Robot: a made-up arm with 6 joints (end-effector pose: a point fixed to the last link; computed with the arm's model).
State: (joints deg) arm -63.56 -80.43 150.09 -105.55 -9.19 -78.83
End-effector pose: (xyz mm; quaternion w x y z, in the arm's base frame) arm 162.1 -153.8 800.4 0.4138 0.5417 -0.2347 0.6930
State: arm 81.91 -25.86 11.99 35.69 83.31 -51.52
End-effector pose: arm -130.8 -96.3 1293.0 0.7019 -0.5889 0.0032 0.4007
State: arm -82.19 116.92 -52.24 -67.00 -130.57 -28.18
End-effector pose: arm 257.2 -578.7 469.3 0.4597 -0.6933 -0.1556 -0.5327
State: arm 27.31 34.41 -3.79 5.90 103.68 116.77
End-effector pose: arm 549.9 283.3 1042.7 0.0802 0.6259 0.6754 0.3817
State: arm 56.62 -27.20 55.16 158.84 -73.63 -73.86
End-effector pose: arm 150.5 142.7 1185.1 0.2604 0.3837 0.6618 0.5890
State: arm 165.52 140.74 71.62 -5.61 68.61 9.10
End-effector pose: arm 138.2 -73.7 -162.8 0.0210 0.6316 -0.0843 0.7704
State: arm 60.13 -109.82 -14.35 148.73 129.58 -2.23
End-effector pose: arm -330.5 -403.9 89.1 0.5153 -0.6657 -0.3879 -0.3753
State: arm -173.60 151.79 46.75 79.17 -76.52 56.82
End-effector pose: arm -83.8 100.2 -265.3 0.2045 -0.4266 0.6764 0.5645
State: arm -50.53 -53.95 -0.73 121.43 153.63 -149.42
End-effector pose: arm -190.1 436.3 849.0 0.2651 0.8324 0.4008 0.2761
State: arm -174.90 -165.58 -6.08 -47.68 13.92 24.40
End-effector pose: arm 195.6 -27.1 -448.6 0.0640 -0.9524 -0.2475 -0.1657
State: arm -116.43 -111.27 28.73 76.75 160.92 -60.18
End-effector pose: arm 374.5 452.0 400.3 0.3084 0.2321 -0.6858 0.6170
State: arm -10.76 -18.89 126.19 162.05 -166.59 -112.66
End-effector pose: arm 175.5 -4.5 775.3 0.5713 -0.4848 -0.4751 0.4615
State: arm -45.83 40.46 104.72 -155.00 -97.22 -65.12
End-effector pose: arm 393.1 -234.2 383.6 0.5288 -0.8380 -0.0532 0.1237
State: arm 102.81 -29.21 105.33 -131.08 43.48 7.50
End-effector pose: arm -14.9 348.5 1062.2 0.8359 -0.4368 0.0520 -0.3282
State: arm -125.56 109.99 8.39 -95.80 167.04 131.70
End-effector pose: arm -349.2 -511.8 274.8 0.4964 -0.1265 0.4924 0.7037
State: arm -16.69 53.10 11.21 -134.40 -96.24 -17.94
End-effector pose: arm 769.1 -77.0 772.9 0.3093 -0.9074 -0.1165 -0.2595
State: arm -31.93 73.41 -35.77 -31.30 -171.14 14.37
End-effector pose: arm 496.1 -266.3 765.4 0.3859 -0.5881 -0.7108 0.0082
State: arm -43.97 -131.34 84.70 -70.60 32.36 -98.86
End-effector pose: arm -500.0 405.5 631.2 0.1645 -0.3729 -0.0794 0.9097
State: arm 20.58 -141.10 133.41 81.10 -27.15 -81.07
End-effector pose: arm -277.7 -166.8 754.4 0.9491 0.2457 -0.0585 0.1884
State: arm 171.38 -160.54 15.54 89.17 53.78 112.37
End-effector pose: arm 430.7 -252.8 -288.2 0.3212 0.3521 0.7840 -0.3977
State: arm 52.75 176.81 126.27 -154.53 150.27 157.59
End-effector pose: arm -153.2 -208.4 134.5 0.2609 -0.7053 0.6535 -0.0860
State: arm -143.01 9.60 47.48 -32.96 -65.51 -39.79
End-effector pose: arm -238.9 -379.3 1249.0 0.1596 0.2098 -0.1513 0.9527
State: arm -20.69 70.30 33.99 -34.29 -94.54 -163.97
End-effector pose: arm 833.9 -205.5 673.2 0.0095 -0.1687 -0.2504 -0.9533
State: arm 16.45 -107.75 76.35 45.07 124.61 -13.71
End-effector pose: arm -436.3 4.7 712.9 0.6325 -0.5366 0.5505 0.0948
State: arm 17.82 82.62 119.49 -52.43 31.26 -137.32
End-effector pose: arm 225.1 -10.2 15.6 0.2334 0.8776 0.2575 -0.3303
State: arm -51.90 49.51 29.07 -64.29 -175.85 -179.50
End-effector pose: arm 390.6 -435.7 818.2 0.0473 0.3831 -0.6607 -0.6437
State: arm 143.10 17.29 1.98 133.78 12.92 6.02
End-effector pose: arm -267.4 131.2 1407.9 0.7848 0.0826 -0.0872 -0.6080
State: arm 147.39 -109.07 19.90 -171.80 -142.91 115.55
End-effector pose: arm 480.5 -407.2 448.2 0.6875 -0.4159 -0.1854 0.5657
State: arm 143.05 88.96 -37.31 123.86 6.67 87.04
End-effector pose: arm -698.2 464.4 828.2 0.9126 -0.1903 -0.3609 -0.0272
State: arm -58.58 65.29 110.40 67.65 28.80 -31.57
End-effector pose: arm 348.1 -324.1 71.9 0.0121 -0.7084 -0.6648 -0.2368
